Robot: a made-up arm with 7 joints.
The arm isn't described. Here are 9 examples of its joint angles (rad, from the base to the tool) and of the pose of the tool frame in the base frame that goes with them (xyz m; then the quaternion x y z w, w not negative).
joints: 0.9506 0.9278 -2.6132 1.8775 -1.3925 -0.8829 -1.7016
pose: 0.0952 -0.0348 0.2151 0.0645 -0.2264 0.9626 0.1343
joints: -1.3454 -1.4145 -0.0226 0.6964 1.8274 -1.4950 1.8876
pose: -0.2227 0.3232 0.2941 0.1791 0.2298 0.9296 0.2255
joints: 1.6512 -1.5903 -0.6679 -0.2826 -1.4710 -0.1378 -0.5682
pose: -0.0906 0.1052 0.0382 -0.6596 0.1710 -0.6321 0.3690
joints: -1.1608 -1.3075 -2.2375 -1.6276 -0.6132 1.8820 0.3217
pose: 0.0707 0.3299 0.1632 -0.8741 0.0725 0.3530 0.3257
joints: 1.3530 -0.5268 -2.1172 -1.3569 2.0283 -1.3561 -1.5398
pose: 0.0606 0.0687 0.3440 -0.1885 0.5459 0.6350 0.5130
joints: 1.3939 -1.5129 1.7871 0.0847 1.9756 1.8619 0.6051
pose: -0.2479 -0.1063 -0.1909 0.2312 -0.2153 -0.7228 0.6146
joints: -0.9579 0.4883 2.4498 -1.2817 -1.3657 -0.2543 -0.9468
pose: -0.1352 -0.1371 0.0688 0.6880 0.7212 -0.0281 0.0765
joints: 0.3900 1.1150 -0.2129 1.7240 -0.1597 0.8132 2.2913
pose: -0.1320 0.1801 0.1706 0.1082 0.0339 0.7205 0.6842
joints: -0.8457 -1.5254 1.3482 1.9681 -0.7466 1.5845 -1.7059
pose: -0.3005 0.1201 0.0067 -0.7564 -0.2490 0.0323 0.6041
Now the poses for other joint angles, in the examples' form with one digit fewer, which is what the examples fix.
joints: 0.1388 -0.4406 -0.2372 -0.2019 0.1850 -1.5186 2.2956
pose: 0.050 -0.202 0.051 -0.768 0.338 -0.539 0.074
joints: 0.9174 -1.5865 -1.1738 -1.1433 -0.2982 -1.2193 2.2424
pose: -0.094 -0.029 0.202 0.519 -0.084 0.677 0.515
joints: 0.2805 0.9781 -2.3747 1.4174 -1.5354 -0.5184 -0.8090
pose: 0.071 -0.020 0.020 0.550 -0.274 0.624 0.483
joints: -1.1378 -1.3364 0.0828 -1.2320 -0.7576 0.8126 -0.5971
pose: -0.001 0.055 0.330 -0.197 -0.694 0.688 0.078
